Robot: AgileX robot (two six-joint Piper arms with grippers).
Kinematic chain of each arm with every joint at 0, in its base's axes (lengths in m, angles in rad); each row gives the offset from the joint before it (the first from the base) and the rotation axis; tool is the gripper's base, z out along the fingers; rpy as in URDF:
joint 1: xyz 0 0 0.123 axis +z
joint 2: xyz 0 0 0 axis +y
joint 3: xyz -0.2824 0 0.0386 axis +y
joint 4: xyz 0.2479 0 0.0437 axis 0.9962 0 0.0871
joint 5: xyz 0 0 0 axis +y
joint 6: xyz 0.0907 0 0.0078 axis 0.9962 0 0.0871
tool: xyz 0 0 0 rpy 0 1.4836 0
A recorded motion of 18 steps. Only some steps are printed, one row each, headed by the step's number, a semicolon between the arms.
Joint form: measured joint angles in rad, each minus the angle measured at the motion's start. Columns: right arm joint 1, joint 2, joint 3, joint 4, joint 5, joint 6; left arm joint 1, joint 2, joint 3, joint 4, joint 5, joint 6.
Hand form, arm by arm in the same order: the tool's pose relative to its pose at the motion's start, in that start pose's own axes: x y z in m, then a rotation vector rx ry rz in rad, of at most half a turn. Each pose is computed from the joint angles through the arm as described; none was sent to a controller.
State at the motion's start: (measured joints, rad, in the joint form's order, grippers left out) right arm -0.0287 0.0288 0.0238 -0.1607 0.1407 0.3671; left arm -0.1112 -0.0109 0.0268 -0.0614 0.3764 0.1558
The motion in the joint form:
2: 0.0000 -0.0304 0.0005 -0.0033 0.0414 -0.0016; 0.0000 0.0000 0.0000 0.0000 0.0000 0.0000
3: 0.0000 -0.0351 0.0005 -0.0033 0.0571 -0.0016; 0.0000 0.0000 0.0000 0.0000 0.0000 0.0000
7: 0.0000 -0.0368 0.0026 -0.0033 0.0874 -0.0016; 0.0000 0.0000 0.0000 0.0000 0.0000 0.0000
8: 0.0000 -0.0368 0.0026 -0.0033 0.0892 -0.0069; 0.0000 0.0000 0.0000 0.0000 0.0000 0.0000
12: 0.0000 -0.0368 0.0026 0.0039 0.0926 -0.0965; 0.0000 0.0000 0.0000 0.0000 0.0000 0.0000
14: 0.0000 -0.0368 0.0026 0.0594 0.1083 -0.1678; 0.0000 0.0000 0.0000 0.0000 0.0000 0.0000
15: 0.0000 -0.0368 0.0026 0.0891 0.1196 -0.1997; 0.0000 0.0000 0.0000 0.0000 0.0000 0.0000
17: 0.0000 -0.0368 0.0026 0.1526 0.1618 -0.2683; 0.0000 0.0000 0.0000 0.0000 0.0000 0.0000
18: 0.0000 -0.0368 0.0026 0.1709 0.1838 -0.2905; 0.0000 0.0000 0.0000 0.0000 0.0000 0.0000
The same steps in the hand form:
2: 0.0021 -0.0012 -0.0022 0.0092 0.0092 -0.0041; 0.0000 0.0000 0.0000 0.0000 0.0000 0.0000
3: 0.0032 -0.0016 -0.0026 0.0139 0.0193 -0.0039; 0.0000 0.0000 0.0000 0.0000 0.0000 0.0000
7: 0.0064 -0.0028 -0.0027 0.0249 0.0479 -0.0038; 0.0000 0.0000 0.0000 0.0000 0.0000 0.0000
8: 0.0066 -0.0028 -0.0027 0.0254 0.0497 -0.0091; 0.0000 0.0000 0.0000 0.0000 0.0000 0.0000
12: 0.0069 -0.0028 -0.0027 0.0228 0.0544 -0.0916; 0.0000 0.0000 0.0000 0.0000 0.0000 0.0000
14: 0.0087 -0.0021 -0.0028 0.0139 0.0734 -0.1086; 0.0000 0.0000 0.0000 0.0000 0.0000 0.0000
15: 0.0098 -0.0018 -0.0029 0.0092 0.0862 -0.1115; 0.0000 0.0000 0.0000 0.0000 0.0000 0.0000
17: 0.0139 -0.0011 -0.0033 -0.0005 0.1310 -0.1183; 0.0000 0.0000 0.0000 0.0000 0.0000 0.0000
18: 0.0160 -0.0010 -0.0036 -0.0032 0.1536 -0.1229; 0.0000 0.0000 0.0000 0.0000 0.0000 0.0000

